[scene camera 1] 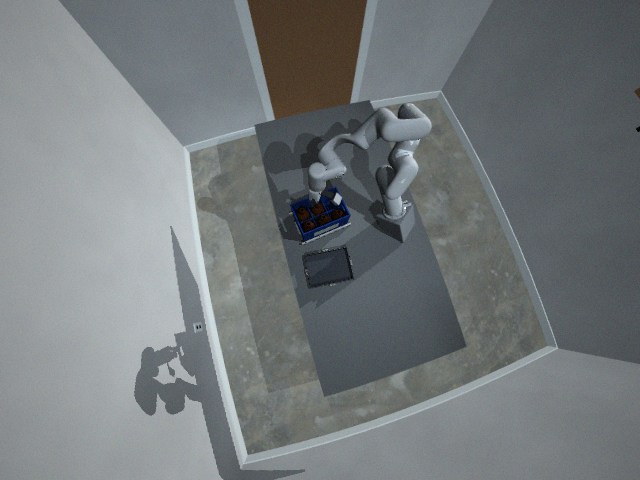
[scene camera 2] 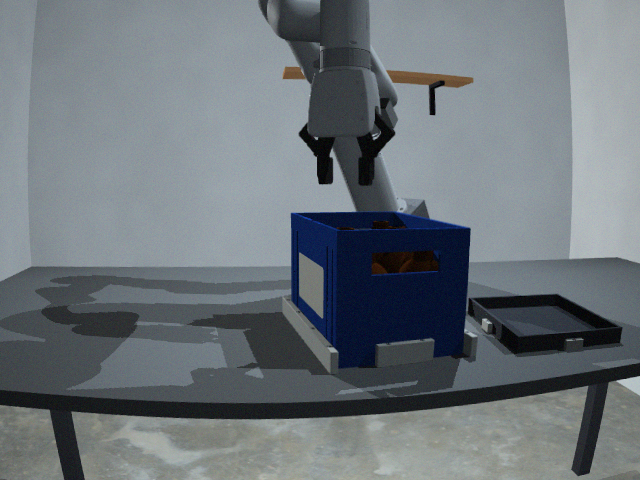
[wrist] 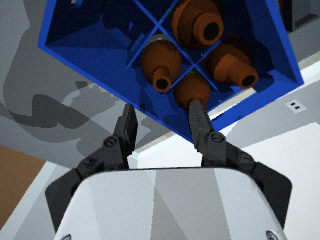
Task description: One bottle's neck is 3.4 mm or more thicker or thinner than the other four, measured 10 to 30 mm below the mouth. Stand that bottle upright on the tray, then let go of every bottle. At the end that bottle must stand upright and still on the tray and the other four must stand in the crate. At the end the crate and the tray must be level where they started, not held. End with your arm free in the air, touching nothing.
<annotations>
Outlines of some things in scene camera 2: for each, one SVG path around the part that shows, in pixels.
My gripper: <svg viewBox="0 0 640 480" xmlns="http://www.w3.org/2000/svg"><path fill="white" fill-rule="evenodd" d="M322 68L320 73L315 73L312 82L308 110L308 128L306 123L299 132L300 138L307 143L314 156L317 157L318 183L333 183L333 158L330 157L330 152L334 140L357 138L362 152L362 157L359 157L358 183L360 186L372 185L372 180L374 179L374 158L378 156L378 153L384 148L386 143L395 136L393 129L398 121L397 115L389 98L379 98L376 77L370 69L356 66Z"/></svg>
A tray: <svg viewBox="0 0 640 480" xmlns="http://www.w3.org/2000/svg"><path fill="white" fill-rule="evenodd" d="M469 298L468 312L481 323L482 319L488 319L492 322L492 332L516 353L564 349L565 339L582 338L584 339L583 347L620 343L621 326L559 294Z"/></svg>
</annotations>
